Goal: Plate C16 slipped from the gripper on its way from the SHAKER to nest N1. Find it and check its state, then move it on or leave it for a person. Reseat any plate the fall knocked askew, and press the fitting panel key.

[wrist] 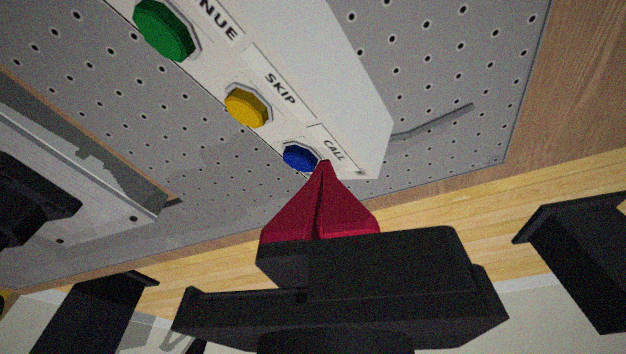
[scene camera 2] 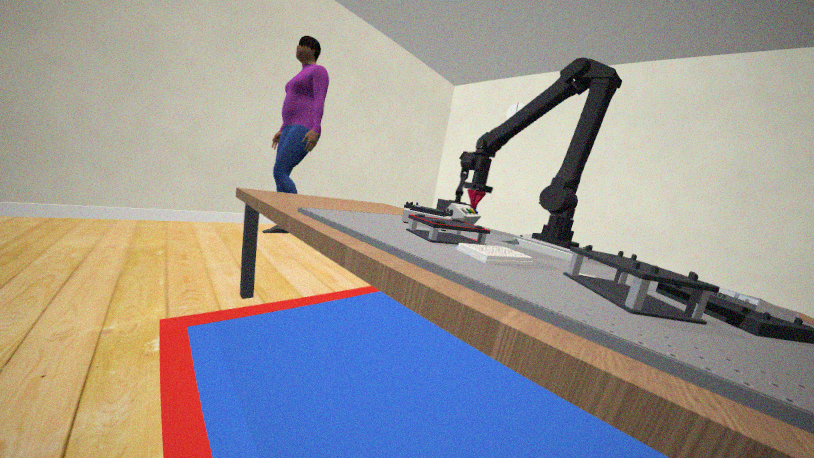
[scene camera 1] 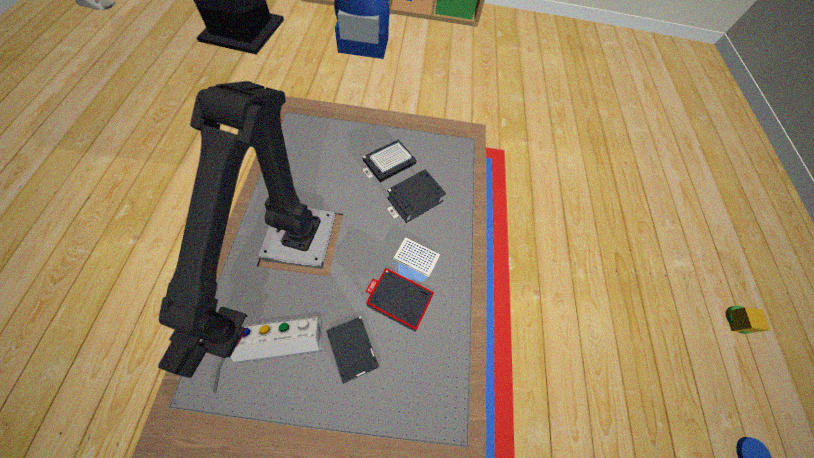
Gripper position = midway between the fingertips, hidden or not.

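Observation:
A yellow SKIP button (wrist: 245, 107) and a green button (wrist: 167, 34) are visible. The gripper (scene camera 1: 238, 338), which is at (wrist: 326, 166) in the wrist view, is shut and holds nothing.

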